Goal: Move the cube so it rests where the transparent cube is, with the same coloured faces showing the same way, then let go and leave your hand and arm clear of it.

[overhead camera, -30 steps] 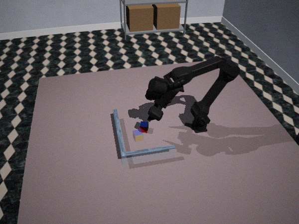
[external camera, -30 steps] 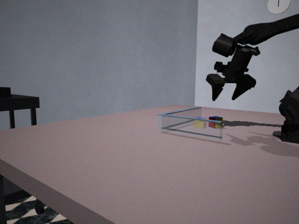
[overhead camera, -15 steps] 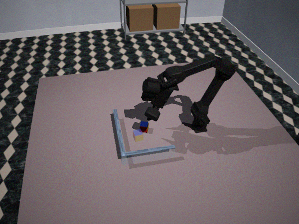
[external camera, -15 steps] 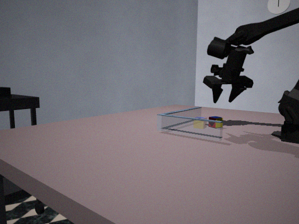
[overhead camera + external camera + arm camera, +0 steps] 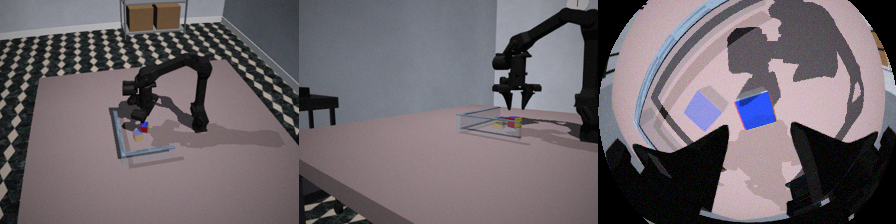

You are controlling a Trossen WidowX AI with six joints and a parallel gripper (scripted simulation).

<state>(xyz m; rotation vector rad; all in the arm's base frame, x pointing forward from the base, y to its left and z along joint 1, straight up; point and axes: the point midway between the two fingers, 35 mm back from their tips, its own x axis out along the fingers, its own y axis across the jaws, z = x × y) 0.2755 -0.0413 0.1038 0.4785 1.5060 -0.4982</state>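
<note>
Right now my hand is 80 mm above the transparent cube, 50 mm to the right of it and 40 mm short of it.
</note>
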